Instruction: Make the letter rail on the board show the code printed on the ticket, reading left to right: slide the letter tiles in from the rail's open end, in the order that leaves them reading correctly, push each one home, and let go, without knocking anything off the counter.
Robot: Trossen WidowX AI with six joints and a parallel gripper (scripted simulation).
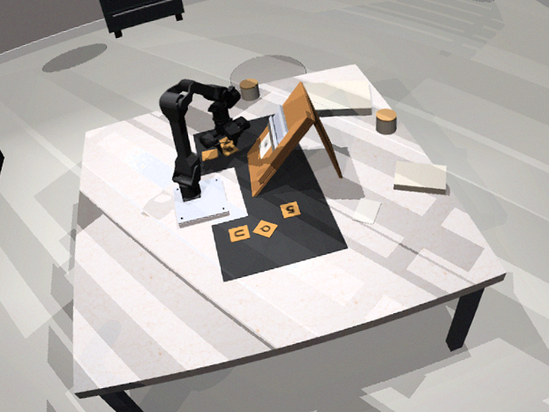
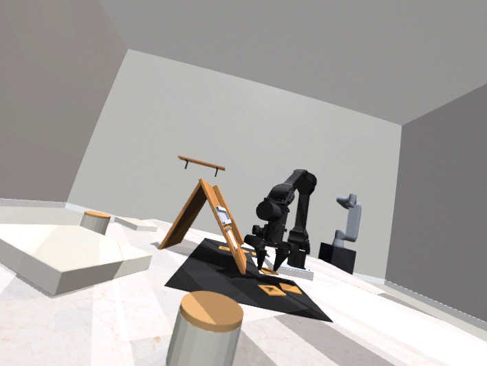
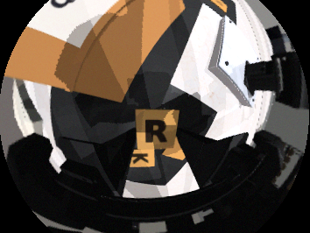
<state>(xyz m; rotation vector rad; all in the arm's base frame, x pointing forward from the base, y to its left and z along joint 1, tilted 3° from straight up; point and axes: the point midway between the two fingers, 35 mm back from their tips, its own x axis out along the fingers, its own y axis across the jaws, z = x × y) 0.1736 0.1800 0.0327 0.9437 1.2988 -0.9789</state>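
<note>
My gripper tip is now 120 mm short of the white ticket, 110 mm to the left of it and 60 mm below it. Also, from my gripper tip: orange letter tile: right at my gripper tip; then black mat: 30 mm ahead, 190 mm to the right, 30 mm below; then white card: 350 mm ahead, 460 mm to the right, 30 mm below.
</note>
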